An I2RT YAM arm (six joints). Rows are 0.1 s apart.
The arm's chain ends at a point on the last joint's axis. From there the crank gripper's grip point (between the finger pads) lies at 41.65 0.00 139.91 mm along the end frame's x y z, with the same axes.
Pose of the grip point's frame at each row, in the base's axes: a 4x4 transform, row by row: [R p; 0 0 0 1], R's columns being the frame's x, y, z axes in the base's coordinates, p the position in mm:
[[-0.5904, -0.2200, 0.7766, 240.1], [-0.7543, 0.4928, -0.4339, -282.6], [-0.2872, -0.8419, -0.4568, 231.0], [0, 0, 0, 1]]
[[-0.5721, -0.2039, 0.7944, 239.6], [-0.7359, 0.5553, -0.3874, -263.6], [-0.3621, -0.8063, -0.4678, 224.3], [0, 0, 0, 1]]
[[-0.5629, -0.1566, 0.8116, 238.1], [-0.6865, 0.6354, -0.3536, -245.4], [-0.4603, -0.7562, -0.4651, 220.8], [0, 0, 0, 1]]
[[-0.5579, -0.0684, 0.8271, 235.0], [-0.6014, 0.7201, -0.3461, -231.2], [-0.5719, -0.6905, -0.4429, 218.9], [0, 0, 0, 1]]
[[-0.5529, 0.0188, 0.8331, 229.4], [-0.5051, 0.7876, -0.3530, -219.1], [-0.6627, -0.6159, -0.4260, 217.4], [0, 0, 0, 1]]
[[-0.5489, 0.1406, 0.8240, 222.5], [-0.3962, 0.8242, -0.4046, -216.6], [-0.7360, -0.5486, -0.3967, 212.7], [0, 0, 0, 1]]
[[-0.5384, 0.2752, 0.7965, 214.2], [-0.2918, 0.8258, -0.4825, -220.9], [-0.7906, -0.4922, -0.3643, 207.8], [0, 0, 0, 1]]
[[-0.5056, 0.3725, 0.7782, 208.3], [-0.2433, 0.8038, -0.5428, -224.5], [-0.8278, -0.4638, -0.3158, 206.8], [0, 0, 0, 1]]
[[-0.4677, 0.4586, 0.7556, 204.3], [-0.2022, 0.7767, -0.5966, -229.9], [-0.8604, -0.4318, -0.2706, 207.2], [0, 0, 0, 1]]
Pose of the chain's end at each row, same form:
[[-0.5904, -0.2200, 0.7766, 156.0], [-0.7543, 0.4928, -0.4339, -190.5], [-0.2872, -0.8419, -0.4568, 306.9], [0, 0, 0, 1]]
[[-0.5721, -0.2039, 0.7944, 152.3], [-0.7359, 0.5553, -0.3874, -178.7], [-0.3621, -0.8063, -0.4678, 304.8], [0, 0, 0, 1]]
[[-0.5629, -0.1566, 0.8116, 148.0], [-0.6865, 0.6354, -0.3536, -167.3], [-0.4603, -0.7562, -0.4651, 305.0], [0, 0, 0, 1]]
[[-0.5579, -0.0684, 0.8271, 142.5], [-0.6014, 0.7201, -0.3461, -157.7], [-0.5719, -0.6905, -0.4429, 304.7], [0, 0, 0, 1]]
[[-0.5529, 0.0188, 0.8331, 135.9], [-0.5051, 0.7876, -0.3530, -148.7], [-0.6627, -0.6159, -0.4260, 304.6], [0, 0, 0, 1]]
[[-0.5489, 0.1406, 0.8240, 130.1], [-0.3962, 0.8242, -0.4046, -143.5], [-0.7360, -0.5486, -0.3967, 298.9], [0, 0, 0, 1]]
[[-0.5384, 0.2752, 0.7965, 125.2], [-0.2918, 0.8258, -0.4825, -141.2], [-0.7906, -0.4922, -0.3643, 291.7], [0, 0, 0, 1]]
[[-0.5056, 0.3725, 0.7782, 120.5], [-0.2433, 0.8038, -0.5428, -138.4], [-0.8278, -0.4638, -0.3158, 285.5], [0, 0, 0, 1]]
[[-0.4677, 0.4586, 0.7556, 118.1], [-0.2022, 0.7767, -0.5966, -138.0], [-0.8604, -0.4318, -0.2706, 280.9], [0, 0, 0, 1]]

